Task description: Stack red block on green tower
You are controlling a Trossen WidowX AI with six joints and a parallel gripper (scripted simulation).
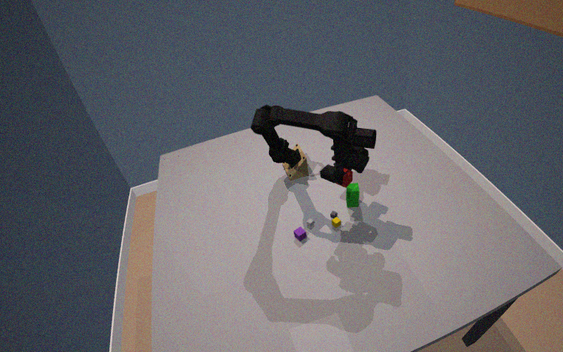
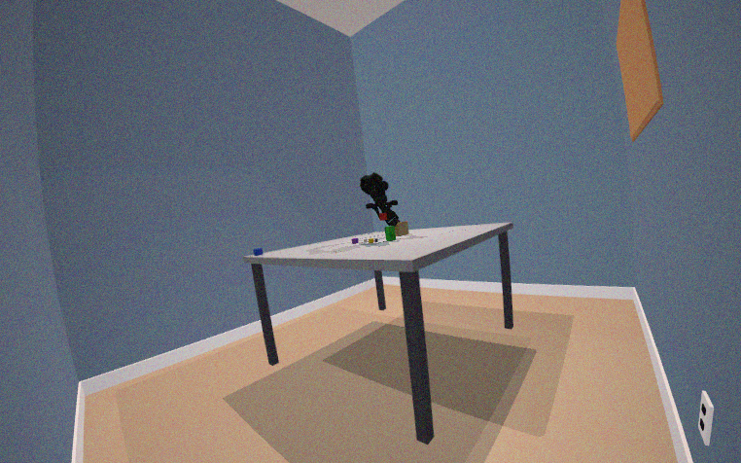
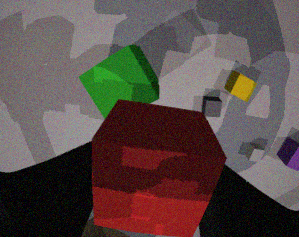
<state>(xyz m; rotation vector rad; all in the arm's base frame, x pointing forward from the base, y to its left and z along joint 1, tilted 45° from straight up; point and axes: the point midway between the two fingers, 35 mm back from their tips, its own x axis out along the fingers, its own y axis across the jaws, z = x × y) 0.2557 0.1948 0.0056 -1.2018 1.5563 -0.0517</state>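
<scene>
Right now my gripper tip is 120 mm above the small dark cube, 50 mm to the left of it and 30 mm short of it. Also, from my gripper tip: yellow cube: 120 mm below, 70 mm ahead, 50 mm to the right; then red block: 10 mm above; then small white cube: 140 mm to the right, 120 mm below, 50 mm ahead.
</scene>
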